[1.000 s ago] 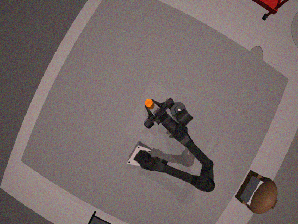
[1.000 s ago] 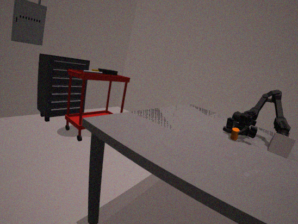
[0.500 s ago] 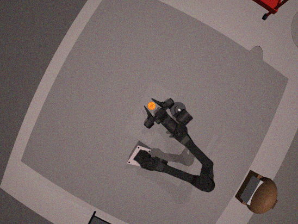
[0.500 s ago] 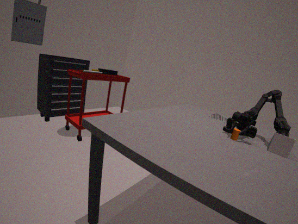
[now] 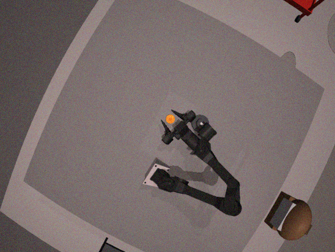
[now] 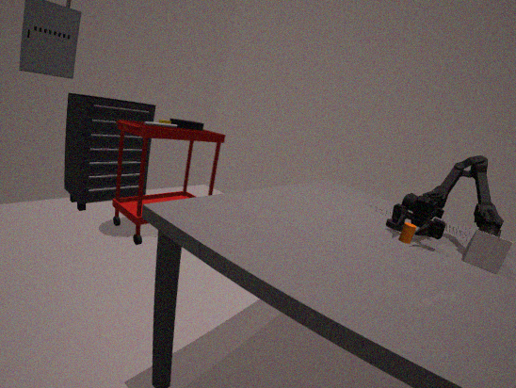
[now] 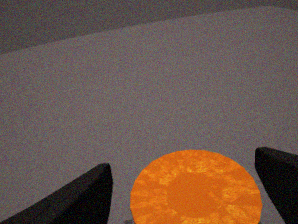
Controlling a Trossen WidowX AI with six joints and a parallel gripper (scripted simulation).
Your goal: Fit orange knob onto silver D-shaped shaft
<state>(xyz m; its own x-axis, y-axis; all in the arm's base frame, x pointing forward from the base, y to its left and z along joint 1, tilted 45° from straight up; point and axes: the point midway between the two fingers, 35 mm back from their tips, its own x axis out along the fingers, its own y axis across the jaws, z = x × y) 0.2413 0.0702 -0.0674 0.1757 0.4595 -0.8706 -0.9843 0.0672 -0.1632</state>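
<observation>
Right now the orange knob is 3 cm to the right of my gripper tip. The rest, counted from my gripper tip: dark round pedestal (15 cm to the right, 6 cm ahead, 2 cm below).
</observation>
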